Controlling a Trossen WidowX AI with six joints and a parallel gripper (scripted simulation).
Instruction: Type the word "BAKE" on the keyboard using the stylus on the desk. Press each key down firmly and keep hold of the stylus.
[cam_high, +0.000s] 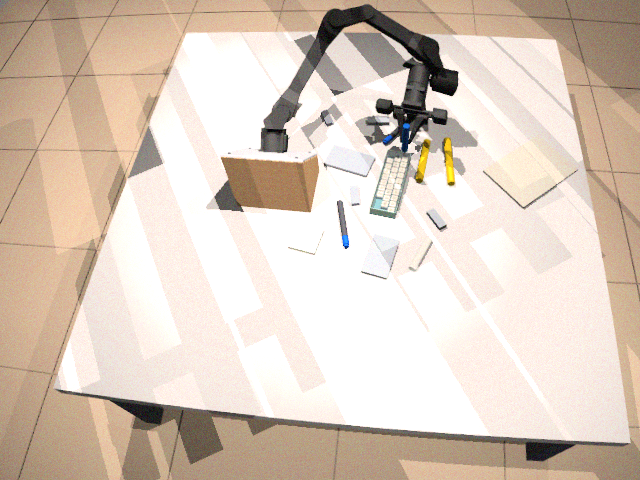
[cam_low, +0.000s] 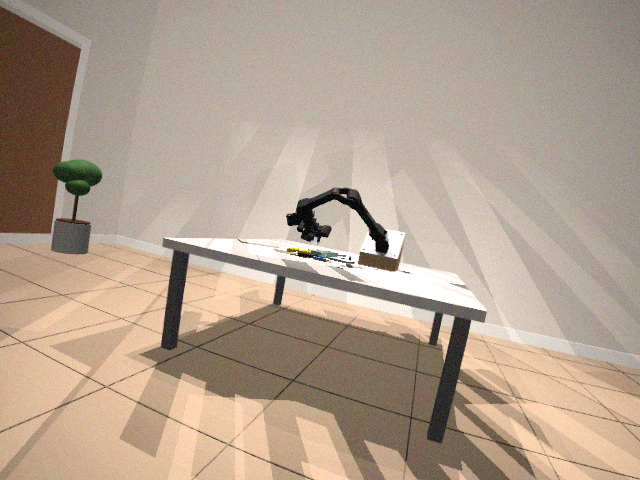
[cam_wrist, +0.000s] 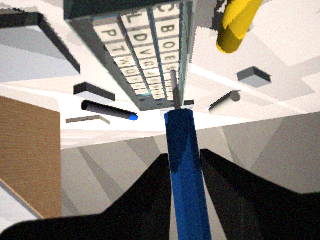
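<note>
My gripper tip is 12 cm past the grey block, 11 cm to the left of it and 10 cm above it. Also, from my gripper tip: cream pad (23 cm behind, 26 cm to the right, 10 cm below); then blue stylus (1 cm below); then white cylinder (6 cm ahead, 28 cm to the right, 9 cm below).
</note>
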